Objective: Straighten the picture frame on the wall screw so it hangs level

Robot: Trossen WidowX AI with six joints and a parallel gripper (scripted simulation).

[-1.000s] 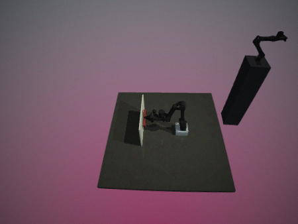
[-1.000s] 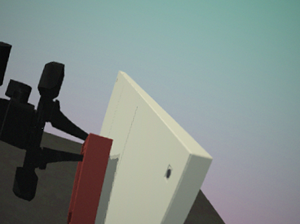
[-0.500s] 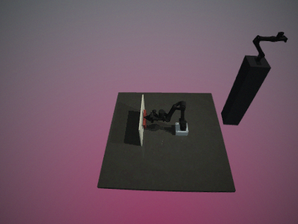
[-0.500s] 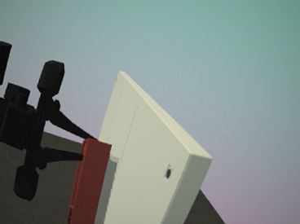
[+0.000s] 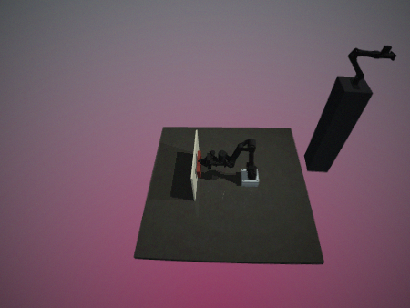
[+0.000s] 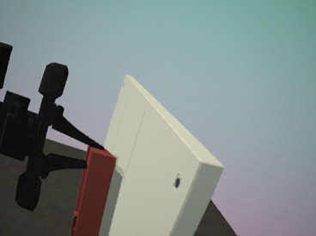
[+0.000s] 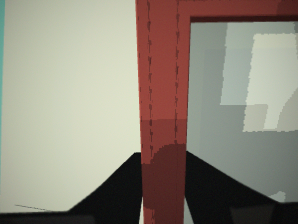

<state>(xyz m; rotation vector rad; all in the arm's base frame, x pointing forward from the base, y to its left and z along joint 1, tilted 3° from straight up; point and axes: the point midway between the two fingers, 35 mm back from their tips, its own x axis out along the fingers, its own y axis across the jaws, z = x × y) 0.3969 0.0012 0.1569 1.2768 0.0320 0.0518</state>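
The picture frame lies 1 cm to the right of my gripper tip and 5 cm below it. The rest, counted from my gripper tip: cream wall panel 2 cm ahead, 1 cm to the right, 6 cm below.
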